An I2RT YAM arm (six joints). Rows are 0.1 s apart.
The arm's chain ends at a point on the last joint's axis. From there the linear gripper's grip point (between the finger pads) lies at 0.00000 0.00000 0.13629 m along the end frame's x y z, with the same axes.
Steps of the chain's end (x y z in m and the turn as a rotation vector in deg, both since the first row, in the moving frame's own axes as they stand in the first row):
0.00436, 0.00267, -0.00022, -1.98, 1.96, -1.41
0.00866, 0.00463, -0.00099, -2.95, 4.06, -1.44
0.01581, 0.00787, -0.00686, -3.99, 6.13, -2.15
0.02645, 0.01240, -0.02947, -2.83, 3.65, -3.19
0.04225, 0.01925, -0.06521, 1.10, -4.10, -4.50
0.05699, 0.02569, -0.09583, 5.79, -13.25, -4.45
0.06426, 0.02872, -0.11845, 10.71, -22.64, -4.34
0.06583, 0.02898, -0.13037, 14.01, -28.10, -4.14
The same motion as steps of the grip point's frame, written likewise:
0.00908, 0.00732, -0.00038, -1.98, 1.96, -1.41
0.01839, 0.01152, -0.00151, -2.95, 4.06, -1.44
0.03053, 0.01706, -0.00797, -3.99, 6.13, -2.15
0.03531, 0.01888, -0.02991, -2.83, 3.65, -3.19
0.03241, 0.01702, -0.06558, 1.10, -4.10, -4.50
0.02531, 0.01329, -0.10015, 5.79, -13.25, -4.45
0.01121, 0.00608, -0.13126, 10.71, -22.64, -4.34
0.00117, -0.00032, -0.15032, 14.01, -28.10, -4.14

